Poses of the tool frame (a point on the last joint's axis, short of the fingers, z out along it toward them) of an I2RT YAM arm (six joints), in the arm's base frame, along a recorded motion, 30 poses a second.
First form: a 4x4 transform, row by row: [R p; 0 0 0 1], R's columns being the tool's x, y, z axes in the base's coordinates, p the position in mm. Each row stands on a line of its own.
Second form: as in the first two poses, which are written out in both.
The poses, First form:
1:
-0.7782 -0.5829 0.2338 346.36
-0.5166 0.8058 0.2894 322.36
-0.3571 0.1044 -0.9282 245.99
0 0 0 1
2:
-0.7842 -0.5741 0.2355 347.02
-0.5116 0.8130 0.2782 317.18
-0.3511 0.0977 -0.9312 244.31
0 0 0 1
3:
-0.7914 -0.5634 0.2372 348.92
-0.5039 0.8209 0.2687 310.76
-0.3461 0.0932 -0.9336 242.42
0 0 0 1
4:
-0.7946 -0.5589 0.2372 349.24
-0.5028 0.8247 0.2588 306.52
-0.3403 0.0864 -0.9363 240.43
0 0 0 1
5:
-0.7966 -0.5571 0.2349 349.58
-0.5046 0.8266 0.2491 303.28
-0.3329 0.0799 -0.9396 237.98
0 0 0 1
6:
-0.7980 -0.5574 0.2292 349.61
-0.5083 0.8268 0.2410 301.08
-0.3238 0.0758 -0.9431 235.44
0 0 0 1
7:
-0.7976 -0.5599 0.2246 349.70
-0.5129 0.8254 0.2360 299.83
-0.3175 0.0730 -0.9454 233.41
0 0 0 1
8:
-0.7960 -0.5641 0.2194 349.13
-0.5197 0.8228 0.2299 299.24
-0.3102 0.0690 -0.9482 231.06
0 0 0 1
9:
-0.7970 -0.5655 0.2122 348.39
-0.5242 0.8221 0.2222 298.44
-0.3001 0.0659 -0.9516 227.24
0 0 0 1
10:
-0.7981 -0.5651 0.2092 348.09
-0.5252 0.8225 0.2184 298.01
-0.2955 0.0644 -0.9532 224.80
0 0 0 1
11:
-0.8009 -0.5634 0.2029 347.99
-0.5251 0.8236 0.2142 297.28
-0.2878 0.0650 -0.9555 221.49
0 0 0 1
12:
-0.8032 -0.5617 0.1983 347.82
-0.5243 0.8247 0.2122 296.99
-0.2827 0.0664 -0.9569 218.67
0 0 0 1
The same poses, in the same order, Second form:
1:
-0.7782 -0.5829 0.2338 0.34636
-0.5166 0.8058 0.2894 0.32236
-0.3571 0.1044 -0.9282 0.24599
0 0 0 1

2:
-0.7842 -0.5741 0.2355 0.34702
-0.5116 0.8130 0.2782 0.31718
-0.3511 0.0977 -0.9312 0.24431
0 0 0 1

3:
-0.7914 -0.5634 0.2372 0.34892
-0.5039 0.8209 0.2687 0.31076
-0.3461 0.0932 -0.9336 0.24242
0 0 0 1

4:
-0.7946 -0.5589 0.2372 0.34924
-0.5028 0.8247 0.2588 0.30652
-0.3403 0.0864 -0.9363 0.24043
0 0 0 1

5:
-0.7966 -0.5571 0.2349 0.34958
-0.5046 0.8266 0.2491 0.30328
-0.3329 0.0799 -0.9396 0.23798
0 0 0 1

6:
-0.7980 -0.5574 0.2292 0.34961
-0.5083 0.8268 0.2410 0.30108
-0.3238 0.0758 -0.9431 0.23544
0 0 0 1

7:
-0.7976 -0.5599 0.2246 0.34970
-0.5129 0.8254 0.2360 0.29983
-0.3175 0.0730 -0.9454 0.23341
0 0 0 1

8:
-0.7960 -0.5641 0.2194 0.34913
-0.5197 0.8228 0.2299 0.29924
-0.3102 0.0690 -0.9482 0.23106
0 0 0 1

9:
-0.7970 -0.5655 0.2122 0.34839
-0.5242 0.8221 0.2222 0.29844
-0.3001 0.0659 -0.9516 0.22724
0 0 0 1

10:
-0.7981 -0.5651 0.2092 0.34809
-0.5252 0.8225 0.2184 0.29801
-0.2955 0.0644 -0.9532 0.22480
0 0 0 1

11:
-0.8009 -0.5634 0.2029 0.34799
-0.5251 0.8236 0.2142 0.29728
-0.2878 0.0650 -0.9555 0.22149
0 0 0 1

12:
-0.8032 -0.5617 0.1983 0.34782
-0.5243 0.8247 0.2122 0.29699
-0.2827 0.0664 -0.9569 0.21867
0 0 0 1

